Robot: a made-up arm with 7 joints.
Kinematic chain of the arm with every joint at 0, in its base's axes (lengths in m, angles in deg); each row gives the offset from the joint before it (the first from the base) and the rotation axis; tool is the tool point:
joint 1: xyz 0 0 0.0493 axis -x
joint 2: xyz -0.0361 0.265 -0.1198 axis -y
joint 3: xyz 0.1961 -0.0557 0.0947 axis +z
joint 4: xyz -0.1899 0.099 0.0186 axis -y
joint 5: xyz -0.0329 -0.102 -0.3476 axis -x
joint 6: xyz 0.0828 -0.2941 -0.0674 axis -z
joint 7: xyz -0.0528 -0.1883 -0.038 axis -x
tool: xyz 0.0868 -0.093 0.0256
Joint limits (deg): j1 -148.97..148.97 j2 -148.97..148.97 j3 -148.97..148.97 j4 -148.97..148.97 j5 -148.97..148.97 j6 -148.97..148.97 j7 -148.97..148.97
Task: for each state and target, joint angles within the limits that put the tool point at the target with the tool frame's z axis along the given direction. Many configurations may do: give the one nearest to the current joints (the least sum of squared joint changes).
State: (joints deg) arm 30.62 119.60 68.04 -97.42 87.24 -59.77 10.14
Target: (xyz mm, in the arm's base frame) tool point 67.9 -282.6 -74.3 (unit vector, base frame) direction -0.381 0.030 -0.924
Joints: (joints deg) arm 61.70 107.98 32.41 -133.88 103.49 -91.86 30.02
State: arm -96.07 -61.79 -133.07 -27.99 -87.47 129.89 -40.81
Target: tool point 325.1 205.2 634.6 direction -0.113 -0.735 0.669
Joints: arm -141.06 -30.90 -148.97 6.09 -134.44 141.26 -47.70
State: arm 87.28 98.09 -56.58 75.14 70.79 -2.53 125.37
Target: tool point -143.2 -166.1 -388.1 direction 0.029 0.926 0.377
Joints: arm 103.36 60.82 -54.16 89.45 90.20 23.11 75.49
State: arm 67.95 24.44 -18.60 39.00 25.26 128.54 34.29
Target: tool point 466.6 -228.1 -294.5 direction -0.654 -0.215 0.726
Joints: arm 43.06 -5.82 25.10 75.73 -16.95 95.69 4.82
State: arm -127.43 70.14 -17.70 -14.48 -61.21 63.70 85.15
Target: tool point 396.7 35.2 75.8 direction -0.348 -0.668 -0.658
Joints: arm -118.99 102.70 -19.18 15.67 -34.24 90.60 98.71
